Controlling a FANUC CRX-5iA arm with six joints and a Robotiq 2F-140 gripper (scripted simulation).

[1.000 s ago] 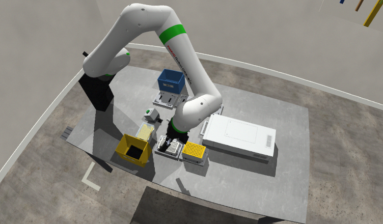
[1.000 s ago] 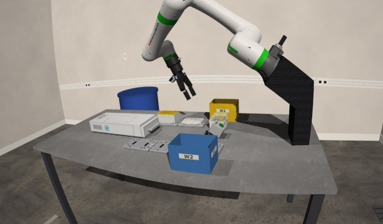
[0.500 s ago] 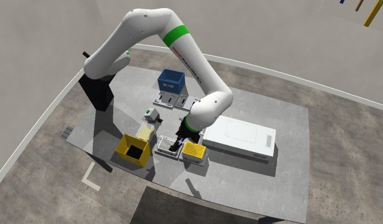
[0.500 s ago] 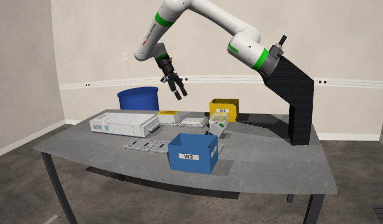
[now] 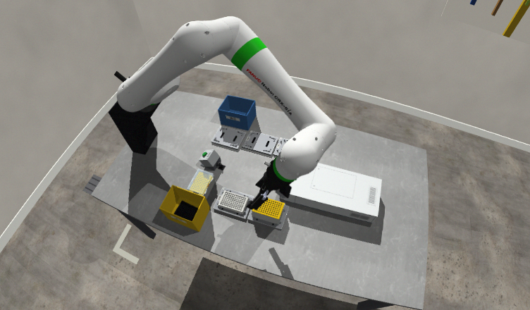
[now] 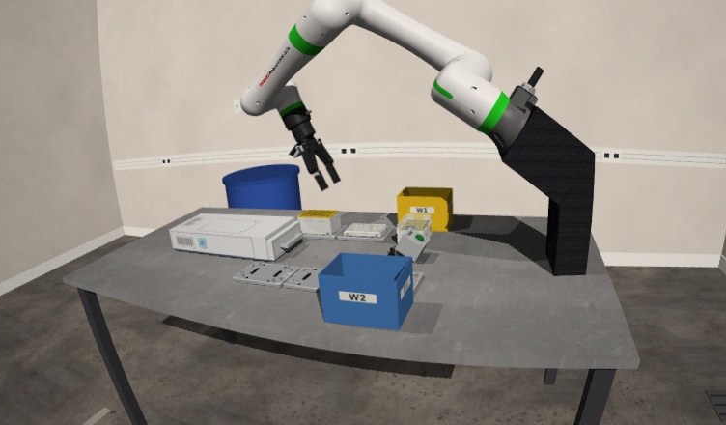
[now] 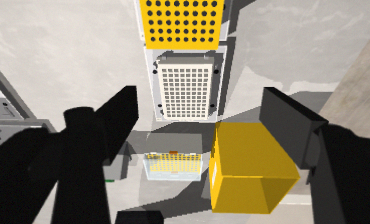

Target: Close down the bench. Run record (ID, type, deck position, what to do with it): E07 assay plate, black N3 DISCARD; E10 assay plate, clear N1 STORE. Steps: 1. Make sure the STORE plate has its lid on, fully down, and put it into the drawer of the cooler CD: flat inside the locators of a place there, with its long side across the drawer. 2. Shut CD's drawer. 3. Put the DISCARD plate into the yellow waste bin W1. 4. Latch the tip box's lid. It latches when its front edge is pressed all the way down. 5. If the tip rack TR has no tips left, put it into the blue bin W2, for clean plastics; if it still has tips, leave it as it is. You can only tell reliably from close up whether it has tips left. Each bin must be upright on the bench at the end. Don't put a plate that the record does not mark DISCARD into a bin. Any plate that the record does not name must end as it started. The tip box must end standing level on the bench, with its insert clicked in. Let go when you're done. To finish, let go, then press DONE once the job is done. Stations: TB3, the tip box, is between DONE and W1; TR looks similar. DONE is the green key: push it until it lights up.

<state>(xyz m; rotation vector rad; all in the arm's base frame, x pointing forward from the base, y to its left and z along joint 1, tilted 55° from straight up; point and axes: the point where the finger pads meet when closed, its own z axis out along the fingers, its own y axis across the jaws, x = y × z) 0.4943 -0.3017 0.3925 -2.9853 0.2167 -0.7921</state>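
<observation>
My hand is 4 cm short of the yellow tip rack TR and 14 cm above it. Also, from my hand: clear lid 21 cm ahead, 16 cm to the left, 16 cm below; then clear plate 21 cm ahead, 16 cm to the left, 17 cm below; then white plate 12 cm behind, 4 cm to the left, 17 cm below.
</observation>
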